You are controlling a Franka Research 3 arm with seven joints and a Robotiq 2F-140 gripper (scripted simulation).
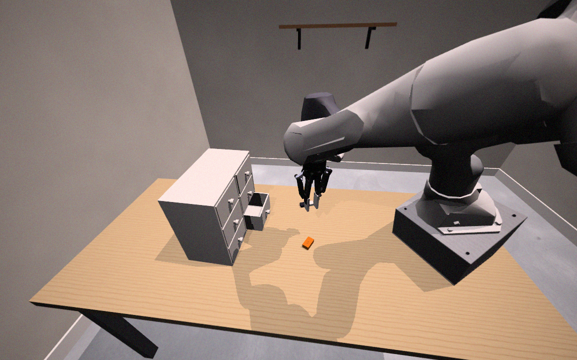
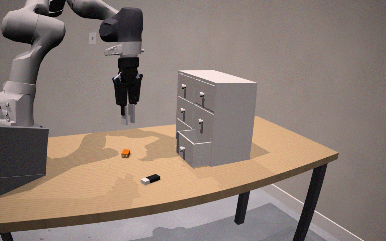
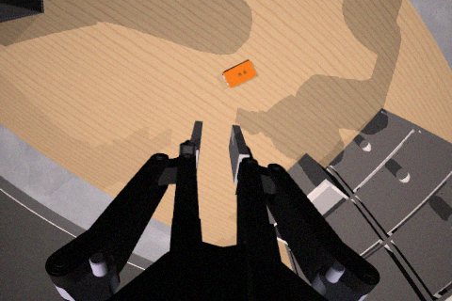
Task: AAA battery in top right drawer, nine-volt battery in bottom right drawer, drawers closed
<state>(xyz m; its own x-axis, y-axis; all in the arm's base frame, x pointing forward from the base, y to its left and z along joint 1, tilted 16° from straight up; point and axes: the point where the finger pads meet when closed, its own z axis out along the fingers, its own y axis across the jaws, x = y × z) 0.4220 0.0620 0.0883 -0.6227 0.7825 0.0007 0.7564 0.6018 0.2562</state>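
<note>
Right now the orange nine-volt battery is 170 mm below my hand, 50 mm to the left of it and 10 mm behind it. From my hand the other things lie so: AAA battery 320 mm ahead, 30 mm to the left, 30 mm above.
</note>
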